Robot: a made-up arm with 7 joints. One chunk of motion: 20 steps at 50 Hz.
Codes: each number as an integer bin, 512 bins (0 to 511) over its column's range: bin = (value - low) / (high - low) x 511, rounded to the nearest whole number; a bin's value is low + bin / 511 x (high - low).
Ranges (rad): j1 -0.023..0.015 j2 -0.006..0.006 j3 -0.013..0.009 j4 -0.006..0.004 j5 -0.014..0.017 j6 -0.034..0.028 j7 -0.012..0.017
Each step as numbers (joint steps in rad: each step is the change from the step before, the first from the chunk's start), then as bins.
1 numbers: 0.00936 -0.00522 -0.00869 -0.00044 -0.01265 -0.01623 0.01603
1 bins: 435 33 100 284 22 146 494
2 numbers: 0.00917 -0.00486 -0.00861 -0.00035 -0.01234 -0.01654 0.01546
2 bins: 433 49 102 289 27 144 484
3 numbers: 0.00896 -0.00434 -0.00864 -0.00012 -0.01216 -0.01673 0.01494
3 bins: 430 71 101 300 30 142 475
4 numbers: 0.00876 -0.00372 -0.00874 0.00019 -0.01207 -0.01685 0.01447
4 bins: 427 97 99 316 32 141 466
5 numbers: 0.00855 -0.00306 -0.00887 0.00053 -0.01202 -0.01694 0.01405
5 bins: 424 125 96 334 33 141 459
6 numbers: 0.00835 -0.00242 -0.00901 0.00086 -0.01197 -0.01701 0.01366
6 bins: 422 152 93 351 33 140 452
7 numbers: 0.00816 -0.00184 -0.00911 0.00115 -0.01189 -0.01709 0.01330
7 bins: 419 177 90 365 35 139 446
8 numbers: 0.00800 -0.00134 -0.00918 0.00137 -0.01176 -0.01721 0.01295
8 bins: 417 198 89 377 37 138 440
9 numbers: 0.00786 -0.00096 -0.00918 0.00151 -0.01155 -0.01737 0.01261
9 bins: 415 215 89 384 40 137 434
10 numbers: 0.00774 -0.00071 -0.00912 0.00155 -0.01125 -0.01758 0.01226
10 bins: 413 225 90 386 45 135 427
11 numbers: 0.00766 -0.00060 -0.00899 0.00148 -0.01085 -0.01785 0.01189
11 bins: 412 230 93 382 52 133 421
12 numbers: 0.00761 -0.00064 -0.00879 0.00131 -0.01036 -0.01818 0.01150
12 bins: 412 228 98 374 60 130 414
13 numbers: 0.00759 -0.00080 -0.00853 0.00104 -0.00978 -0.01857 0.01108
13 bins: 411 221 104 360 70 127 407
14 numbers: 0.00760 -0.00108 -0.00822 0.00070 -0.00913 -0.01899 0.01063
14 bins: 411 210 111 342 80 124 399
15 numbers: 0.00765 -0.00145 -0.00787 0.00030 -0.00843 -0.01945 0.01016
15 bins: 412 194 119 322 92 120 390
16 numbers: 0.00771 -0.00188 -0.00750 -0.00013 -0.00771 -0.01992 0.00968
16 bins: 413 175 128 300 104 116 382
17 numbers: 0.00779 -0.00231 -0.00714 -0.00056 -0.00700 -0.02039 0.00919
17 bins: 414 157 136 278 115 112 373
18 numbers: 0.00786 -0.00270 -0.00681 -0.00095 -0.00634 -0.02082 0.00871
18 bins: 415 141 144 258 126 109 365
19 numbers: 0.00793 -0.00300 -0.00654 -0.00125 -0.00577 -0.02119 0.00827
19 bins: 416 128 150 243 136 106 357
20 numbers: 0.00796 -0.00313 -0.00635 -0.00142 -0.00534 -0.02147 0.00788
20 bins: 416 122 154 234 143 103 350
